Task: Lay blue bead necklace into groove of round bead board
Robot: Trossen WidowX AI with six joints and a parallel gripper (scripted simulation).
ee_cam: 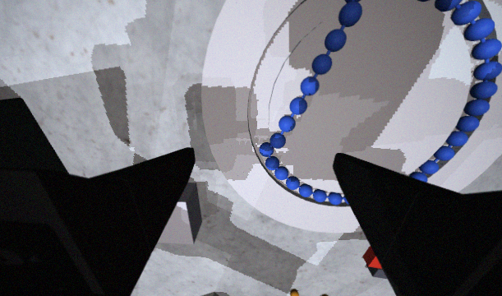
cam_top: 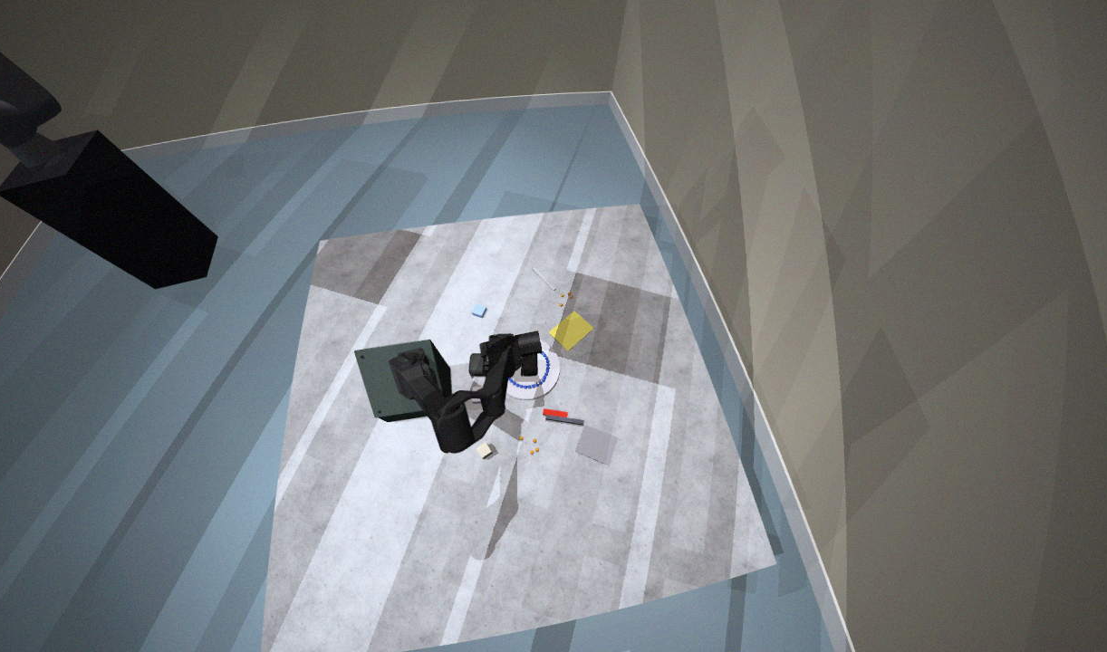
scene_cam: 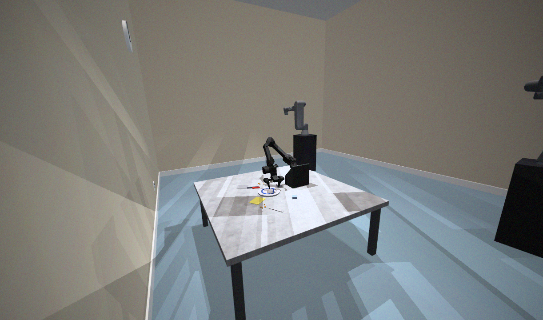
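My gripper tip is now 60 mm short of the round white bead board, 10 mm to the right of it and 10 mm above it. From my gripper tip the other things lie so: cream cube 100 mm behind, 200 mm to the right; then blue block 40 mm behind, 240 mm to the left, 10 mm below; then grey tool 120 mm ahead, 160 mm to the right, 20 mm below.
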